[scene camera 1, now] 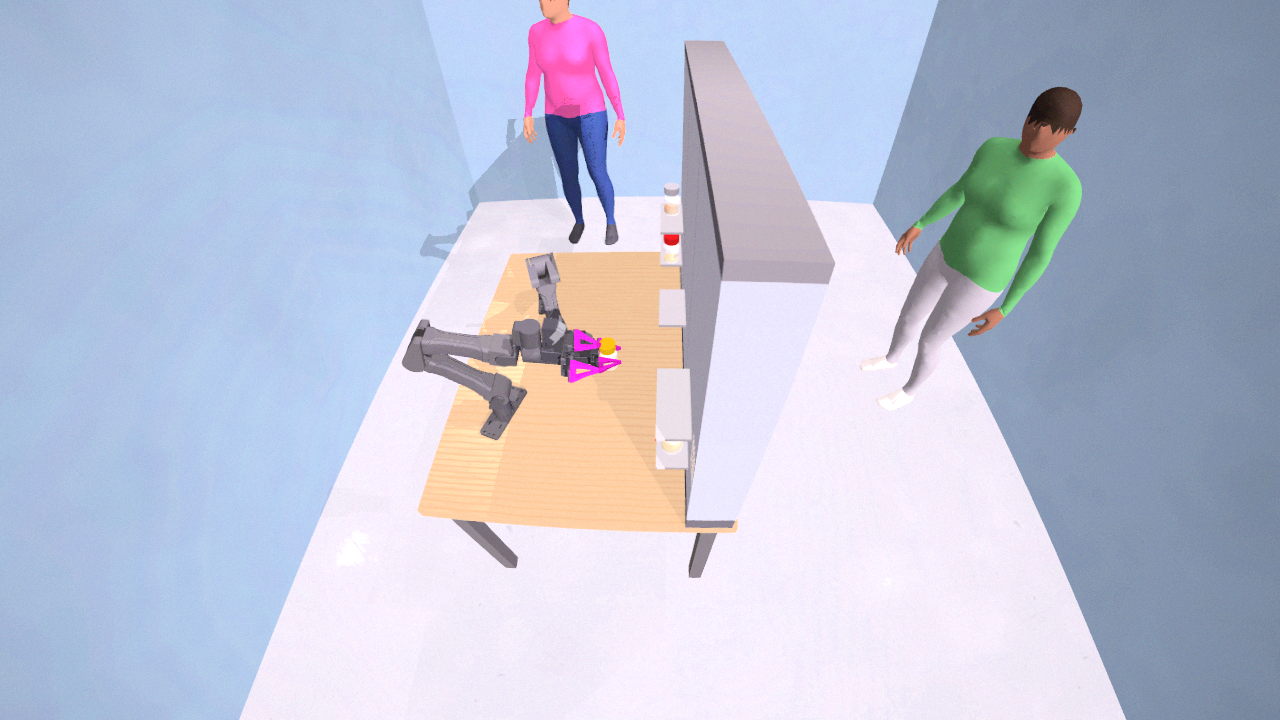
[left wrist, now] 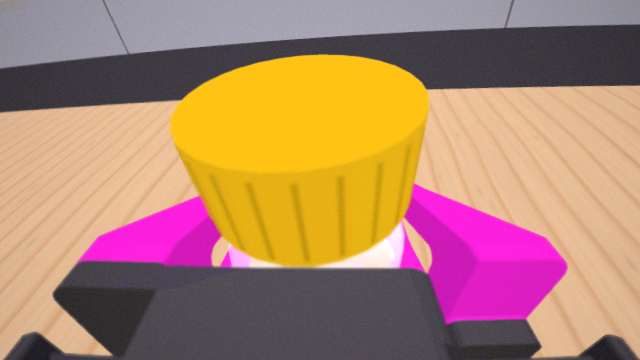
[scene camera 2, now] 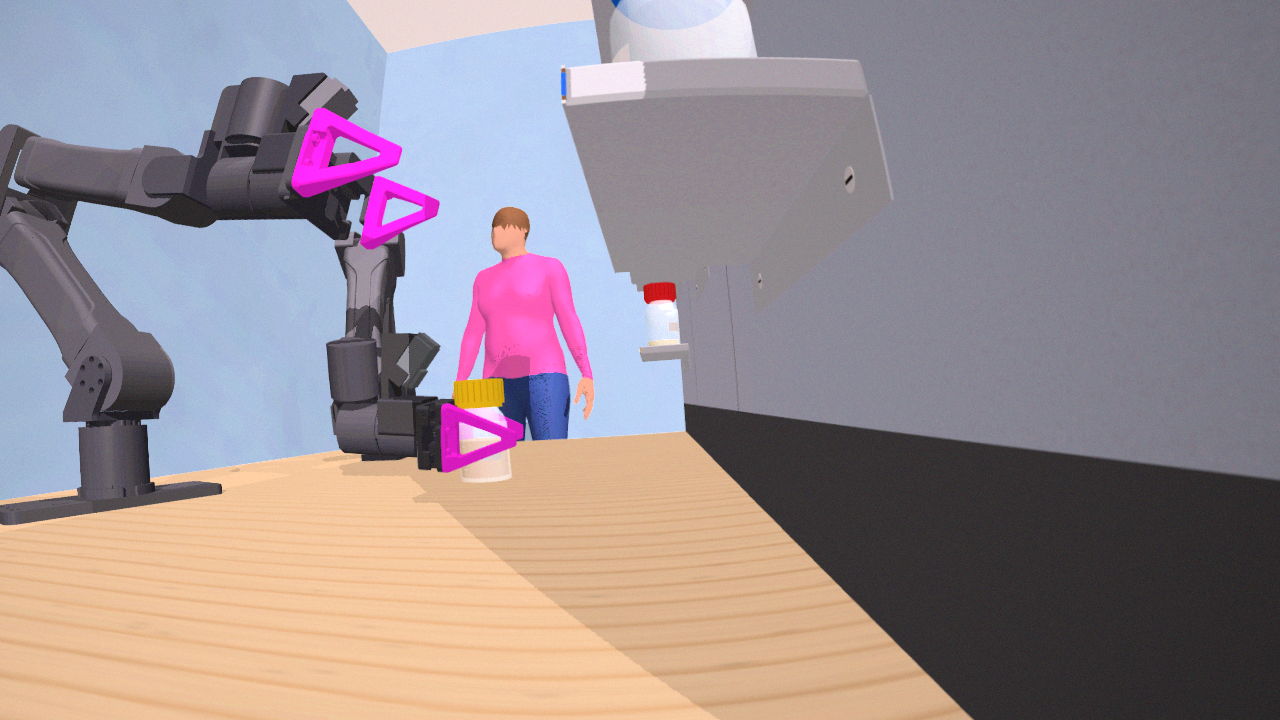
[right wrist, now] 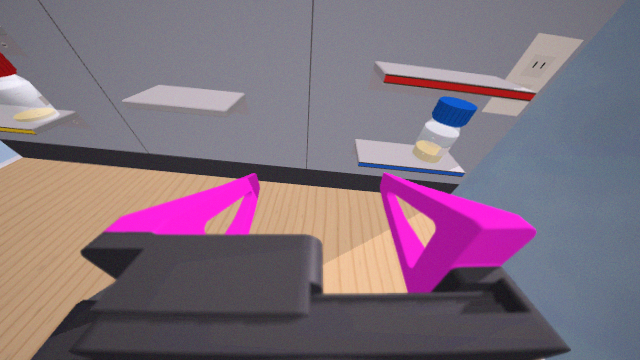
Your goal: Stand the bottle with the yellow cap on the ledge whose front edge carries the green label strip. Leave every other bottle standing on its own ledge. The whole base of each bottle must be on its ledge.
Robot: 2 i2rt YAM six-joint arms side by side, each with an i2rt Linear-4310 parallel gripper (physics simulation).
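Frame: origin at the left arm's base, x ahead, y left, z up, level; millimetres.
Seen in the pictures: left gripper, between the fingertips: (scene camera 1: 621, 355) (scene camera 2: 519, 434); right gripper, between the fingertips: (scene camera 1: 599, 357) (scene camera 2: 420, 184) (right wrist: 319, 180); right arm's base, origin of its link: (scene camera 1: 504, 412) (scene camera 2: 118, 504).
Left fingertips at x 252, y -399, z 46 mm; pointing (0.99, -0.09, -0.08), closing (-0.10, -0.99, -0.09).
Note:
A point is followed by its place in that frame.
The bottle with the yellow cap (scene camera 1: 607, 345) {x 212, y -402, z 105 mm} (scene camera 2: 478, 394) {x 213, y -421, z 90 mm} (left wrist: 300, 120) {x 198, y -395, z 105 mm} stands upright on the wooden table. My left gripper (scene camera 2: 512, 428) {x 252, y -399, z 46 mm} (left wrist: 321, 179) {x 252, y -399, z 46 mm} is shut on its body below the cap, with one magenta finger against each side; the fingertips are hidden behind the bottle in the left wrist view. My right gripper (scene camera 2: 418, 179) {x 187, y -579, z 254 mm} (right wrist: 319, 180) {x 187, y -579, z 254 mm} is open and empty, raised above the table. A bare ledge (scene camera 1: 672, 307) {x 421, y -397, z 230 mm} (right wrist: 185, 99) {x 406, y -392, z 230 mm} sticks out of the grey wall; its strip colour cannot be told. No green label strip shows in these views.
A blue-capped bottle (scene camera 2: 684, 31) {x 330, y -846, z 195 mm} (right wrist: 440, 135) {x 316, y -801, z 219 mm} stands on the blue-strip ledge (right wrist: 380, 152) {x 352, y -730, z 160 mm}, below the red-strip ledge (right wrist: 450, 77) {x 329, y -774, z 300 mm}. A red-capped bottle (scene camera 2: 662, 317) {x 480, y -92, z 205 mm} (right wrist: 20, 95) {x 472, y -88, z 207 mm} stands on the yellow-strip ledge (right wrist: 55, 116) {x 487, y -92, z 162 mm}. A grey-capped bottle (scene camera 1: 671, 198) {x 498, y 11, z 369 mm} stands on the far upper ledge.

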